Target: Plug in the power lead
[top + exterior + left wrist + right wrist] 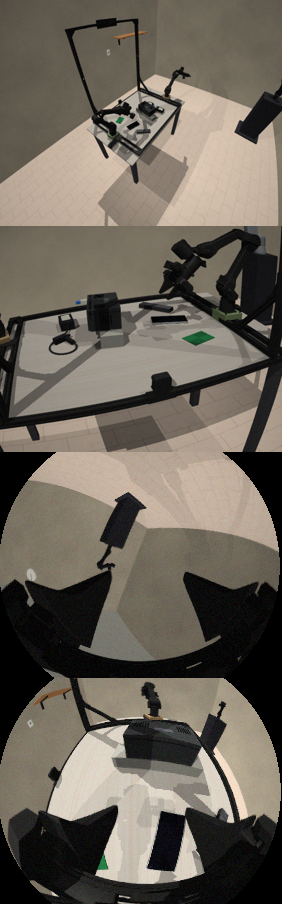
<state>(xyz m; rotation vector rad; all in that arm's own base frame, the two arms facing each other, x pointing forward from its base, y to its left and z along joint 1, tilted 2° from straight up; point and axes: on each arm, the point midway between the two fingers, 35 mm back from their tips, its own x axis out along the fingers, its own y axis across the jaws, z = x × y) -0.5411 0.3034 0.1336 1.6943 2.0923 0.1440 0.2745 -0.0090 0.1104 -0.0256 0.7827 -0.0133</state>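
Now: left hand 920 mm to the left of the right-angle plug, 160 mm above it and 50 mm past it. Also, from my left hand: green card: 1410 mm to the right, 170 mm below, 150 mm behind; black remote: 1310 mm to the right, 210 mm ahead, 160 mm below; grey block: 1100 mm to the right, 150 mm below, 10 mm ahead.
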